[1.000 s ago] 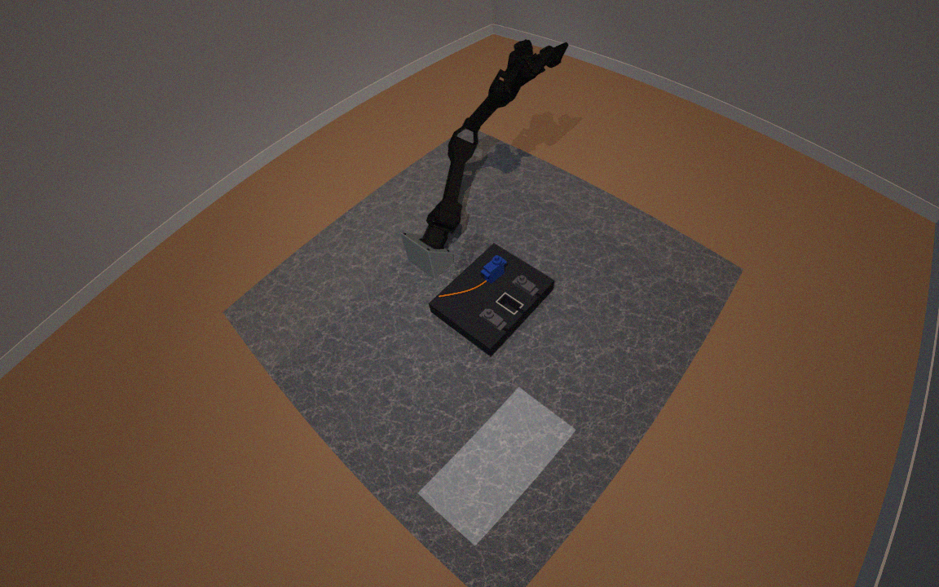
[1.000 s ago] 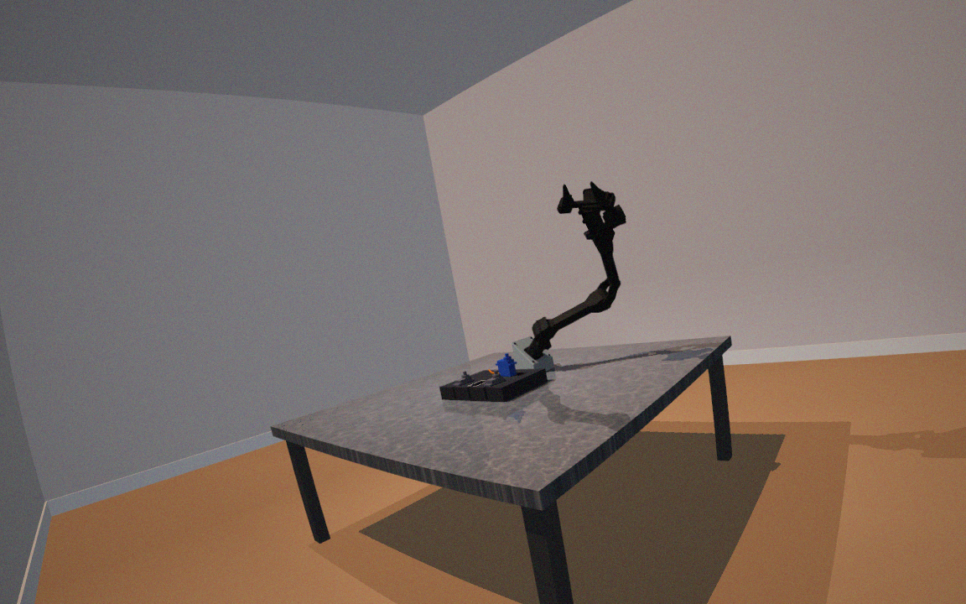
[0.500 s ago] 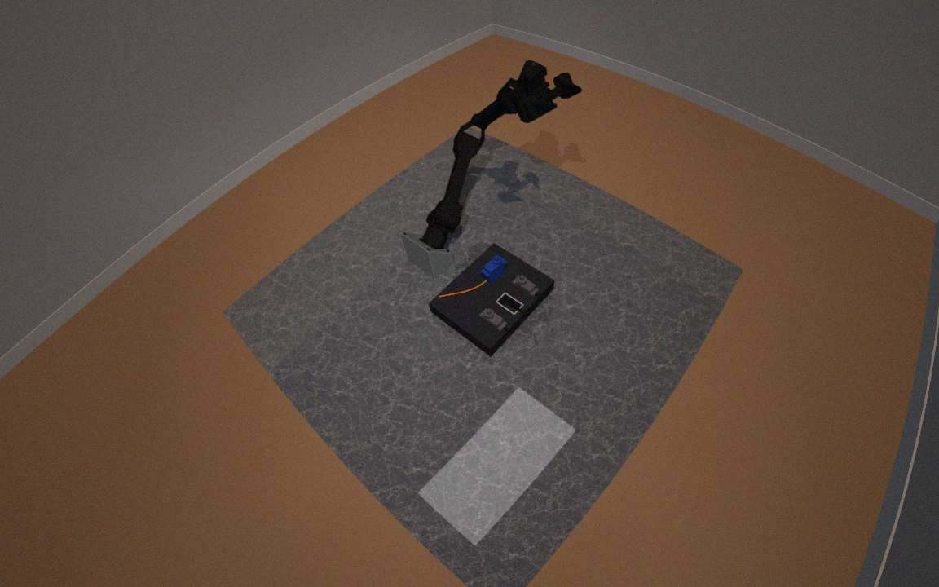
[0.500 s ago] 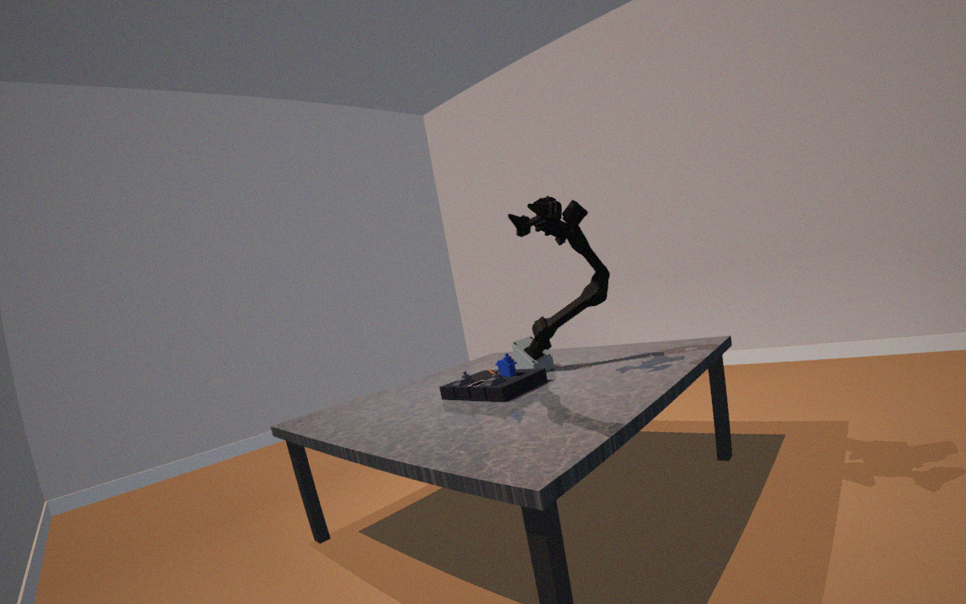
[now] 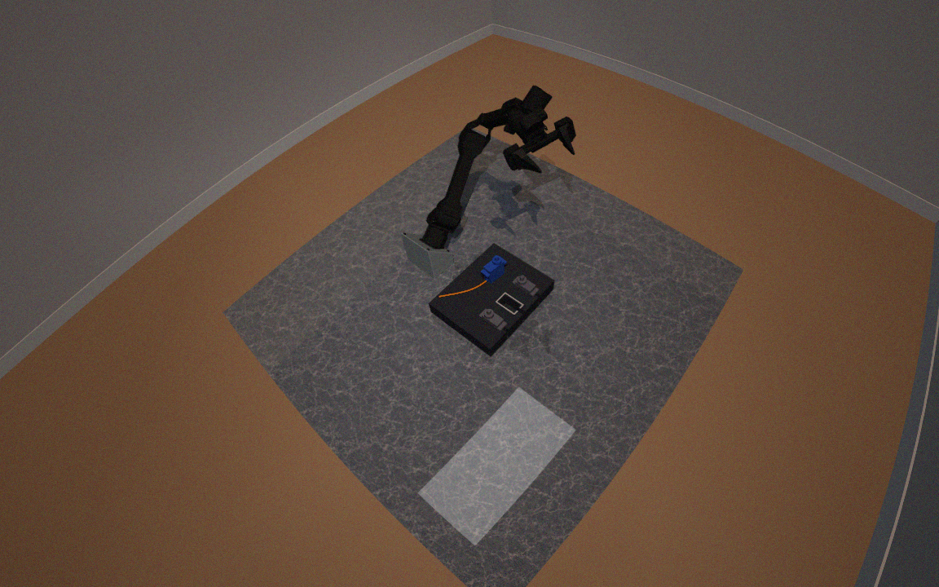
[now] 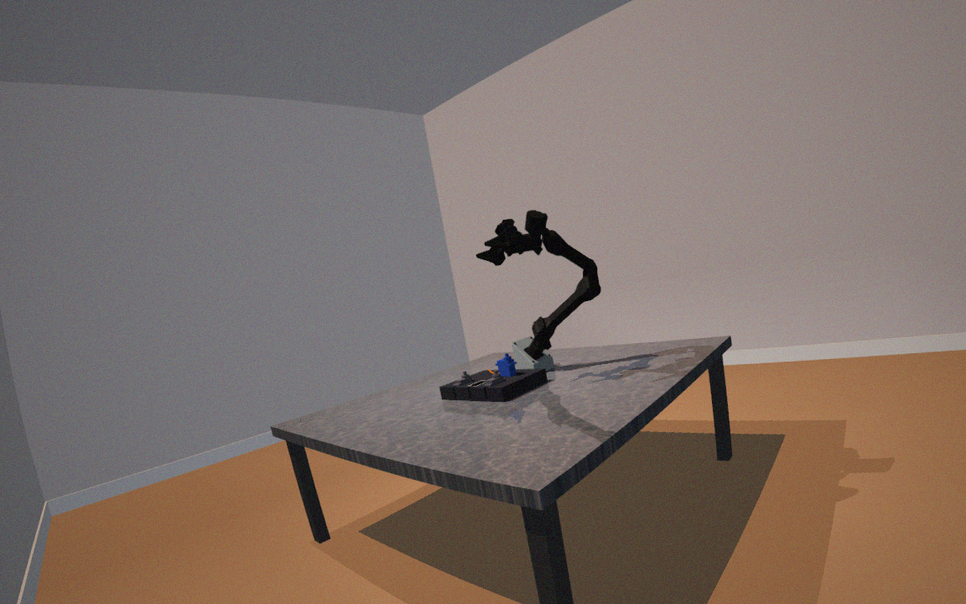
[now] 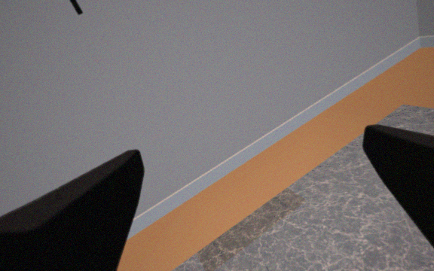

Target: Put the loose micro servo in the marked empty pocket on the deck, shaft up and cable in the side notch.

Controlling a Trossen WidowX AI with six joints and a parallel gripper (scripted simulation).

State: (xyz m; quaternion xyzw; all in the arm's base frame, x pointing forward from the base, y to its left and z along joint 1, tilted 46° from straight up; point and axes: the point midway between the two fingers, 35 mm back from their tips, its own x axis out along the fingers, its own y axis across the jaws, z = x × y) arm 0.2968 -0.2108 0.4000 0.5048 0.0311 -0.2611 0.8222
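The deck lies 150 mm behind my gripper tip, 140 mm to the right of it and 460 mm below it.
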